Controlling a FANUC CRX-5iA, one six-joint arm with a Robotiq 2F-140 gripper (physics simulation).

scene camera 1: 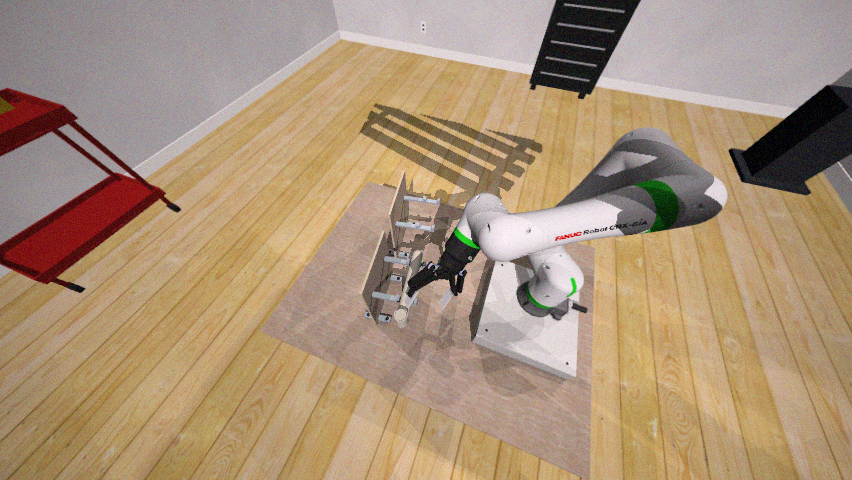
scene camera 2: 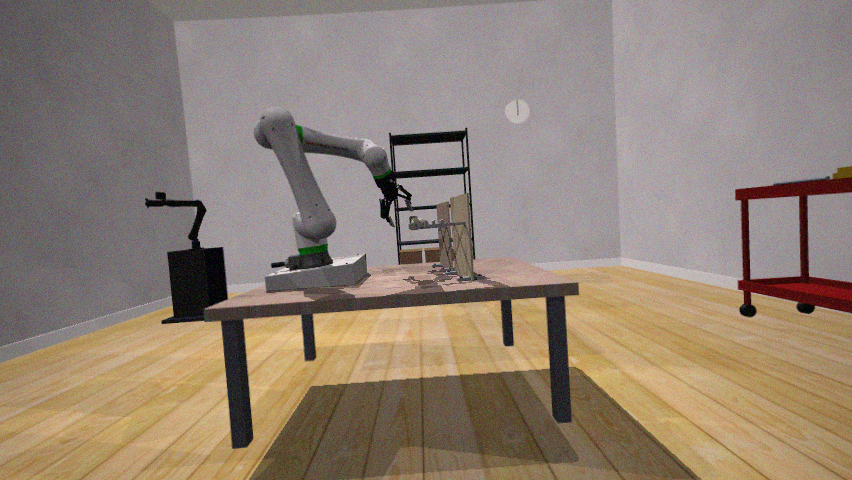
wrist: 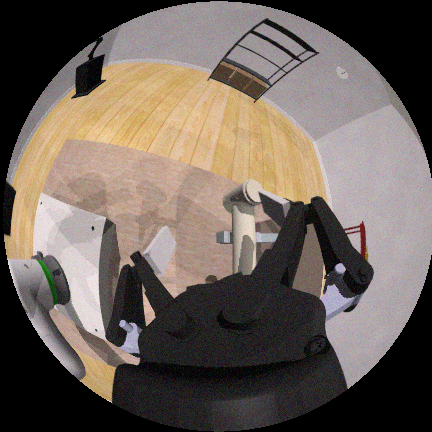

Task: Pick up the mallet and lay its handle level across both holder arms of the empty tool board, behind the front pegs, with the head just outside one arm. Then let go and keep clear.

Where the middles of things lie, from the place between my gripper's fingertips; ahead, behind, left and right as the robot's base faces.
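Labels:
So you can picture it, my gripper is 60 mm to the left of the mallet [wrist: 239, 201], 80 mm short of it and 30 mm above it.

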